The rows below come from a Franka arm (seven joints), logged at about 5 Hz.
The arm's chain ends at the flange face. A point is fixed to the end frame.
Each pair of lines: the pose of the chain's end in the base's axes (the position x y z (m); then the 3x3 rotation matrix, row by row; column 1 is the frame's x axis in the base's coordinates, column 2 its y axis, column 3 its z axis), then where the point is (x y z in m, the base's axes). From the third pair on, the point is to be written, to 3 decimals.
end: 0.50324, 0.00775, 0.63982; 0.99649, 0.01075, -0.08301; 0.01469, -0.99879, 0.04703; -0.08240, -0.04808, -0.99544
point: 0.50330 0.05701 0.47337
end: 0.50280, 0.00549, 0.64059; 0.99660, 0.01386, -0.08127; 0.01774, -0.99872, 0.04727; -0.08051, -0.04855, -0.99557
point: 0.50303 0.05484 0.47417
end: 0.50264, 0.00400, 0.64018; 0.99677, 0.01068, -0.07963; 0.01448, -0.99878, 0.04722; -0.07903, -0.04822, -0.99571
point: 0.503 0.053 0.474
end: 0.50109, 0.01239, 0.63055; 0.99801, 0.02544, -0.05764; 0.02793, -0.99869, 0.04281; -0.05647, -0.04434, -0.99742
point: 0.505 0.061 0.464
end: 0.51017, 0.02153, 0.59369; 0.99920, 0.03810, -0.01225; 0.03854, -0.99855, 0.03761; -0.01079, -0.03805, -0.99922
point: 0.521 0.070 0.427
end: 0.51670, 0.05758, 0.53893; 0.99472, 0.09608, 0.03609; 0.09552, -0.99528, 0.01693; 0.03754, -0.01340, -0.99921
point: 0.533 0.103 0.372
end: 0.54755, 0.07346, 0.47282; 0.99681, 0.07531, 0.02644; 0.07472, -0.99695, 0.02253; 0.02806, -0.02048, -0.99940
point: 0.563 0.119 0.306
